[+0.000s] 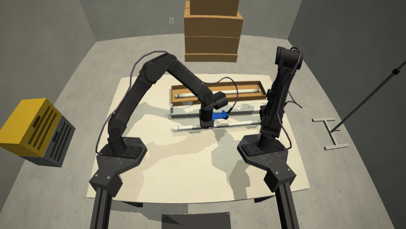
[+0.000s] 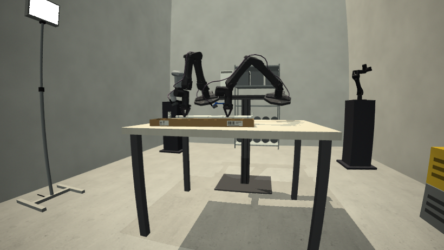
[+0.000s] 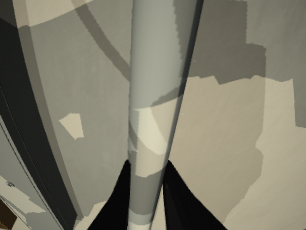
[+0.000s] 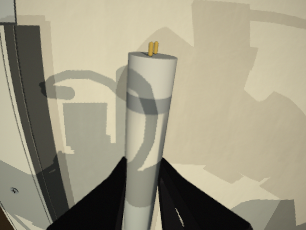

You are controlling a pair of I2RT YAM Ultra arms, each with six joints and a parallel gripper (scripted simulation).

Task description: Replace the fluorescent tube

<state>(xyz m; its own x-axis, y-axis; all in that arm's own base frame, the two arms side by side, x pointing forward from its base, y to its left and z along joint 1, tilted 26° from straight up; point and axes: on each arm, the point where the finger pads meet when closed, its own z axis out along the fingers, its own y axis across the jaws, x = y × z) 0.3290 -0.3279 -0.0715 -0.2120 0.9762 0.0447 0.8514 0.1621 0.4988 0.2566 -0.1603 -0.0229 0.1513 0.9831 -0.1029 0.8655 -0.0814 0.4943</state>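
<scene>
Right now the LED tube is 1 cm behind my right hand, 22 cm to the left of it and 1 cm below it. The rest, counted from my right hand: old fluorescent tube 26 cm ahead, 23 cm to the left, 3 cm below; white light fixture 11 cm ahead, 23 cm to the left, 1 cm above; brown carton 26 cm ahead, 23 cm to the left, 3 cm below.
Now: the LED tube 1 cm ahead of my left hand, 12 cm to the right of it and 1 cm below it. From my left hand the other things lie so: old fluorescent tube (28 cm ahead, 11 cm to the right, 3 cm below); white light fixture (13 cm ahead, 11 cm to the right, 1 cm above); brown carton (28 cm ahead, 11 cm to the right, 3 cm below).
</scene>
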